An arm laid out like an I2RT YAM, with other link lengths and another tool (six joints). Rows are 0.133 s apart.
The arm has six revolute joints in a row. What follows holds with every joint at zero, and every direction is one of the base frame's.
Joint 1 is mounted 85.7 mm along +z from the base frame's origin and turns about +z.
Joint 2 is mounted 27.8 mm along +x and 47.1 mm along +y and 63.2 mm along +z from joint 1 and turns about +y.
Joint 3 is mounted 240.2 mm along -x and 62.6 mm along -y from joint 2 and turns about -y.
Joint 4 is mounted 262.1 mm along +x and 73.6 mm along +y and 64.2 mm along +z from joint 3 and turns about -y.
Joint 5 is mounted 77.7 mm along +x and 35.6 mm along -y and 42.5 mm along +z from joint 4 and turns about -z.
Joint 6 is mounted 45.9 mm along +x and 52.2 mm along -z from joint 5 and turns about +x.
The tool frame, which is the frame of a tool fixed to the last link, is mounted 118.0 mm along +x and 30.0 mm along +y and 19.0 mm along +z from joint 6; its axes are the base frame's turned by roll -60.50, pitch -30.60 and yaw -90.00 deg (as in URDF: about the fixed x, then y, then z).
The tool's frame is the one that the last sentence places.
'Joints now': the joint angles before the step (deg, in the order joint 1, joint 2, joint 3, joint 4, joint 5, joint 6). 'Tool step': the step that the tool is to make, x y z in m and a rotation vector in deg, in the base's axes. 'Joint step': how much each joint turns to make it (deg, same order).
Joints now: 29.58, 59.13, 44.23, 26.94, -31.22, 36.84
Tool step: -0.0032, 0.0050, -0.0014, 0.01, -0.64, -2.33
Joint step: 2.46, -0.65, -0.75, -0.06, 4.62, -1.49
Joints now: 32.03, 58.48, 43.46, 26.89, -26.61, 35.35
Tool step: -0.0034, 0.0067, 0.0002, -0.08, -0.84, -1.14
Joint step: 2.18, 0.22, -0.03, 0.35, 3.14, -1.33
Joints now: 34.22, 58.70, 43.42, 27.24, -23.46, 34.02
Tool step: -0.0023, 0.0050, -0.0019, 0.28, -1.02, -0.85
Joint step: 1.60, 0.52, -0.71, 1.87, 2.32, -0.94
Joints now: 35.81, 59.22, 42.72, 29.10, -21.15, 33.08
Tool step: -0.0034, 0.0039, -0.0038, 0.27, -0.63, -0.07
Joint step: 1.17, 0.32, -1.08, 1.91, 1.17, -0.46
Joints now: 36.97, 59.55, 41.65, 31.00, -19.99, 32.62
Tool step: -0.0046, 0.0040, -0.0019, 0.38, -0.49, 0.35
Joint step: 1.16, 0.23, -0.76, 1.54, 0.79, -0.20
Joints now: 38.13, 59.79, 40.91, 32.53, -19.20, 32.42
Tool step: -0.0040, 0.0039, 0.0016, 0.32, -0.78, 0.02
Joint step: 1.18, 0.28, -0.05, 0.96, 1.07, -0.54
